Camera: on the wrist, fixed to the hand. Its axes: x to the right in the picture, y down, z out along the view.
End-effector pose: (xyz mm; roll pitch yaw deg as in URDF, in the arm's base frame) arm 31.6 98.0 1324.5 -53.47 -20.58 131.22
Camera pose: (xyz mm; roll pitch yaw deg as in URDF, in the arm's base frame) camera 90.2 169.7 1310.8 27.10 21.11 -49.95
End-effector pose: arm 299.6 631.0 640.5 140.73 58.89 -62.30
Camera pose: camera 392.2 635.4 653.1 -168.67 -59.12 120.02
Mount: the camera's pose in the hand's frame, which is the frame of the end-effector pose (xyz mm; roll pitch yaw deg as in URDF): 9.5 -39.7 -84.2 -25.95 -0.56 178.92
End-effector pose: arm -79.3 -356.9 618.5 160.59 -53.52 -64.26
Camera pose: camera -41.0 -285.6 665.5 175.09 53.67 117.77
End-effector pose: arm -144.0 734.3 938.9 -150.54 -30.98 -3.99
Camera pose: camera -184.0 730.2 1023.4 124.99 32.00 176.79
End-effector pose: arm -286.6 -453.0 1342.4 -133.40 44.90 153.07
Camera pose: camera -331.8 -392.0 1397.1 107.12 -43.73 -26.47
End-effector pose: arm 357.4 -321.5 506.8 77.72 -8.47 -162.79
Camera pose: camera 362.3 -397.3 452.1 -103.63 7.30 17.53
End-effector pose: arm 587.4 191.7 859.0 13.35 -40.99 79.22
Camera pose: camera 618.8 253.9 796.5 -40.09 40.19 -101.99
